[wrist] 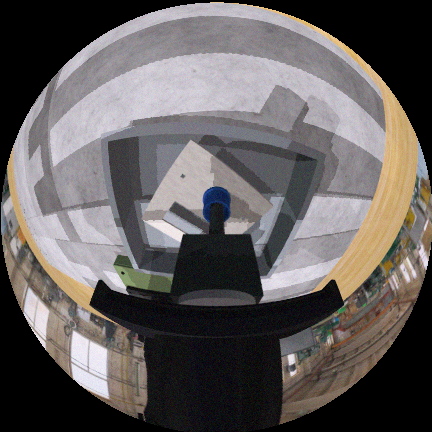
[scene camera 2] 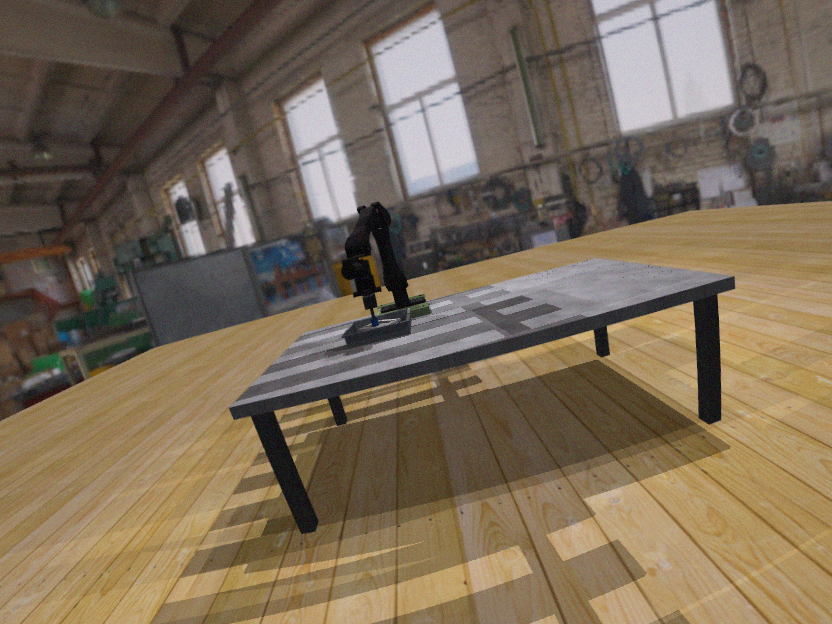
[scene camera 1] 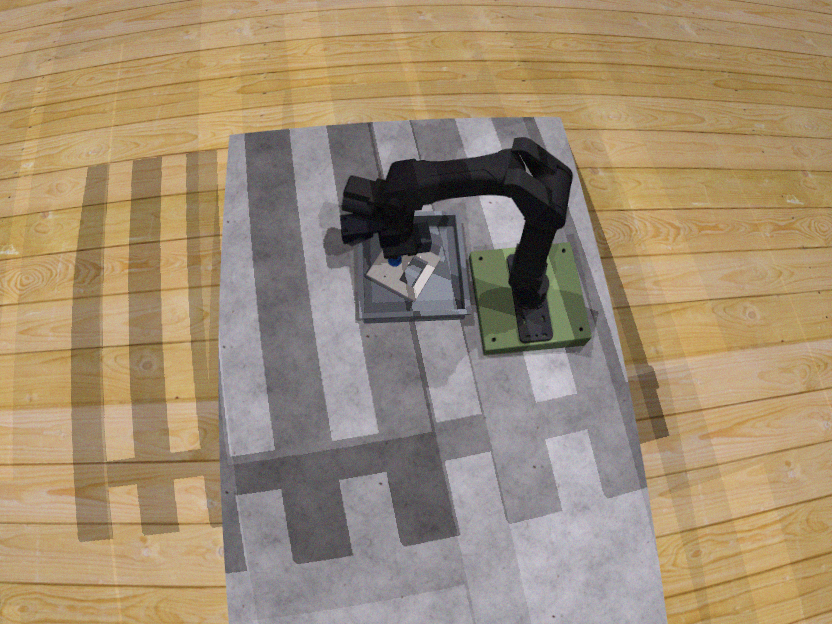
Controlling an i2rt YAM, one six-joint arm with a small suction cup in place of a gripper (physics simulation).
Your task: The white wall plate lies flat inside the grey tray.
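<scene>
The white wall plate sits inside the outline of the grey tray, turned at an angle to the tray's walls. It has a rectangular cut-out near one edge. My blue suction cup presses on the plate's top face near that cut-out and holds it. I cannot tell whether the plate rests on the tray floor or hangs just above it. The arm's wrist hides the tray's back left part in scene camera 1.
The arm stands on a green base plate just right of the tray. Both stand on a grey patterned table over a wooden floor.
</scene>
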